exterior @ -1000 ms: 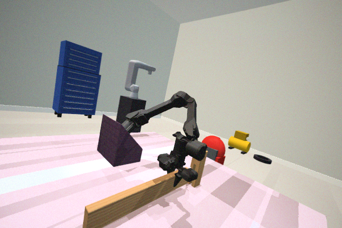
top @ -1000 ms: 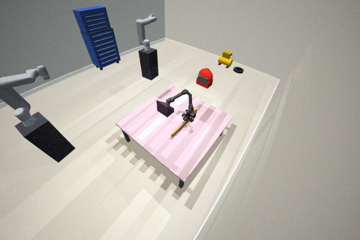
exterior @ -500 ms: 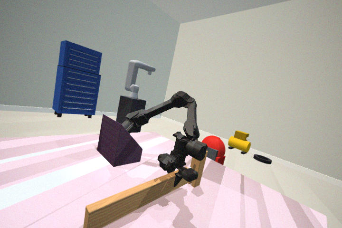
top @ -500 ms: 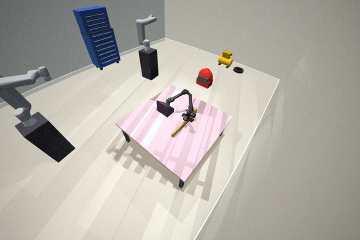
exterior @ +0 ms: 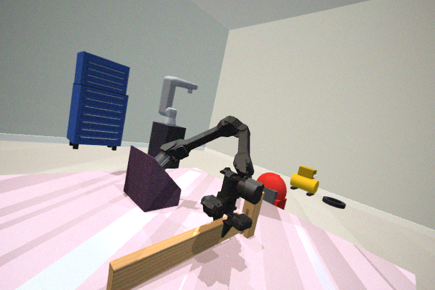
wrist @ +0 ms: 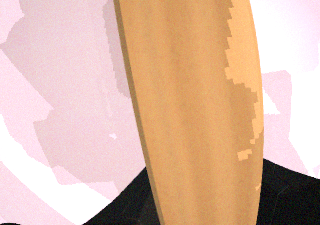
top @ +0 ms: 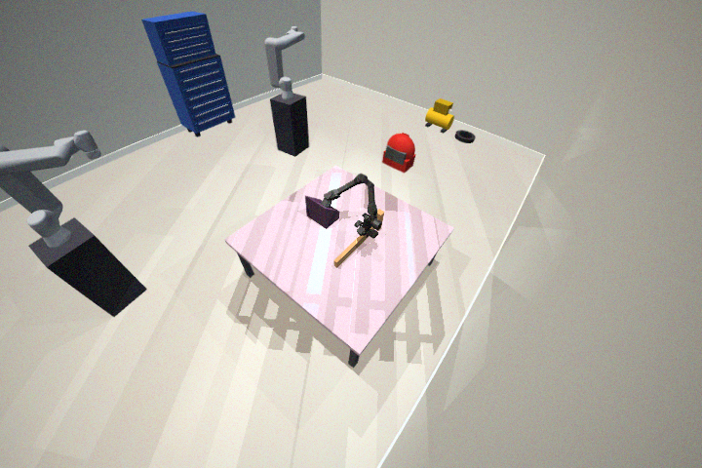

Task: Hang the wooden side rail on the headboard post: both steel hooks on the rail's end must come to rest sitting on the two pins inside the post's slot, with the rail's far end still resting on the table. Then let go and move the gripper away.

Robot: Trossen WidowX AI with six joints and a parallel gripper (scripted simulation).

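Right now my gripper tip is 170 mm to the right of the headboard post, 40 mm below it and 20 mm short of it.
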